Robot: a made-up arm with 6 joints.
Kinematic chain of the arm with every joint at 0, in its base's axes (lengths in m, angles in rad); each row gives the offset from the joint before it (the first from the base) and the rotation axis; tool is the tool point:
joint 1: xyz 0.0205 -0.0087 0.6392 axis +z
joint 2: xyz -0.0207 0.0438 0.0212 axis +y
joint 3: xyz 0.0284 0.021 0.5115 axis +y
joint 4: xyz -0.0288 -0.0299 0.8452 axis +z
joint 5: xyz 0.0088 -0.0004 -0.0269 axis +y
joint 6: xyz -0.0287 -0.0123 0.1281 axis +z
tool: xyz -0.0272 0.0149 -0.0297
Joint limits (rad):
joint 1: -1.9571..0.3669
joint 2: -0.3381..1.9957
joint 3: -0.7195..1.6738
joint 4: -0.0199..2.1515
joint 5: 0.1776..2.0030
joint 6: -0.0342..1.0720
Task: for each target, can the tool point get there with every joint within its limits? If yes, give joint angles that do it. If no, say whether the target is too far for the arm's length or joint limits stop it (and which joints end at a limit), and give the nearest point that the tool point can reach.
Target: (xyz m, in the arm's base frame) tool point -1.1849 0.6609 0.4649
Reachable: no: joint limits stop it (at a limit: joint 2, joint 3, joint 4, joint 5, joint 6) | nearest point -0.8031 0.4488 1.4732 | short by 1.099 m
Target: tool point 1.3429 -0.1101 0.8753
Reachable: yes | joints -0.1668 1.0884 0.4306 1.1064 1.5789 0.9402
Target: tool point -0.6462 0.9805 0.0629
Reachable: no: joint limits stop it (at a limit: joint 1, joint 2, joint 3, joint 5, joint 6) | nearest point -0.0318 0.1325 -0.2817 | short by 1.102 m
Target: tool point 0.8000 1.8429 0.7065
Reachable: no: too far | nearest point 1.1957 0.6138 0.7042 | short by 1.291 m
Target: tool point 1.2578 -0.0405 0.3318
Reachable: yes | joints -0.1416 1.2793 0.8477 1.5348 1.5945 0.3712
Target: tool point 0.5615 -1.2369 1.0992
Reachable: yes | joints -1.2321 1.2341 0.0151 1.4411 1.1008 0.4924
